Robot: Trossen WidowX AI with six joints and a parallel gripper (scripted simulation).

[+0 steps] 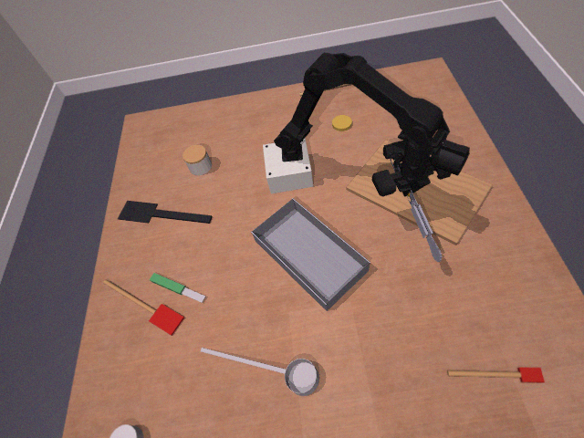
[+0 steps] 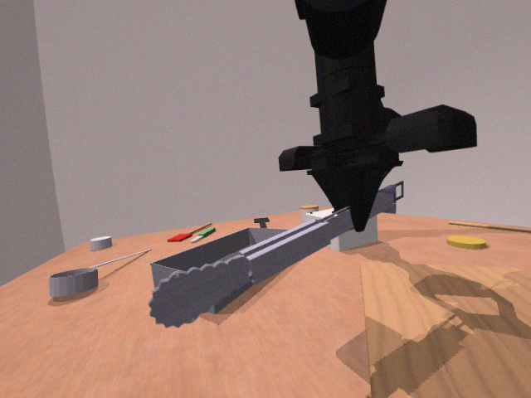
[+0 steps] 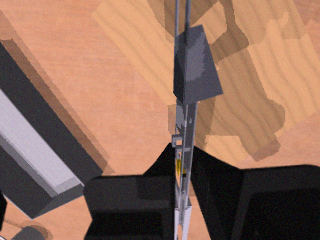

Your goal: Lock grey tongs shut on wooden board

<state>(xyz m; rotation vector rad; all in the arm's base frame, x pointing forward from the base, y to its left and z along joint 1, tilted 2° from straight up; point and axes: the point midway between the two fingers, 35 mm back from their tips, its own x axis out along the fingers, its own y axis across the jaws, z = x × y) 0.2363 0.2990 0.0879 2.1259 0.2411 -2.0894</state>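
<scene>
The wooden board lies 11 cm behind my gripper tip, 7 cm to the left of it and 12 cm below it. Round my gripper tip: roasting tin 9 cm ahead, 28 cm to the right, 10 cm below; green-handled tool 16 cm ahead, 65 cm to the right, 12 cm below; yellow disc 43 cm behind, 12 cm to the right, 12 cm below.
</scene>
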